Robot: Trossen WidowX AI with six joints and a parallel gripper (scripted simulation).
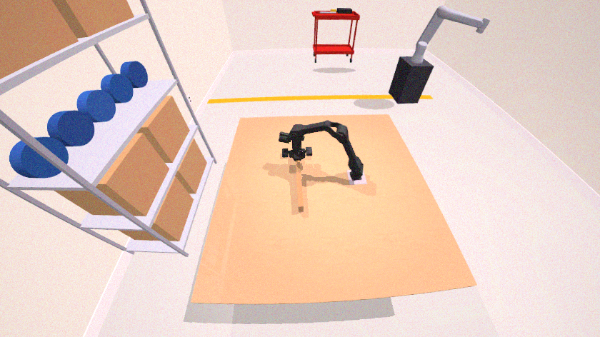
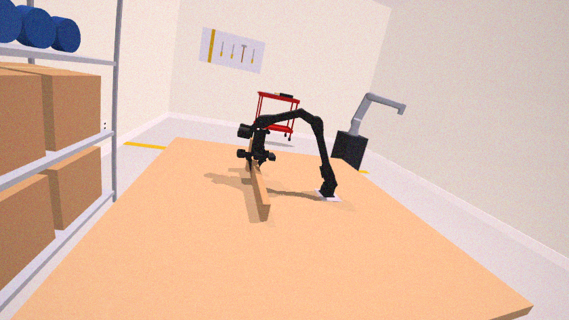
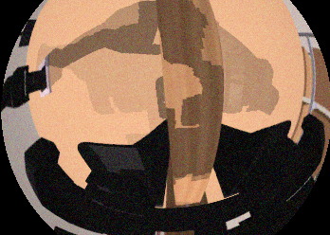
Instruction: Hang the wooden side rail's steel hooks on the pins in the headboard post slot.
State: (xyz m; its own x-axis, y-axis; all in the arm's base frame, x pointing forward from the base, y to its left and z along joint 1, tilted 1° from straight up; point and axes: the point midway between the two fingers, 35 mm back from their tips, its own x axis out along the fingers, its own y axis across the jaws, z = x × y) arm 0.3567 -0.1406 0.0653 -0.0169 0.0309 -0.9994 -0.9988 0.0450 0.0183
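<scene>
Right now the wooden headboard post is 10 mm behind my gripper tip, 110 mm to the right of it and 40 mm above it.
</scene>
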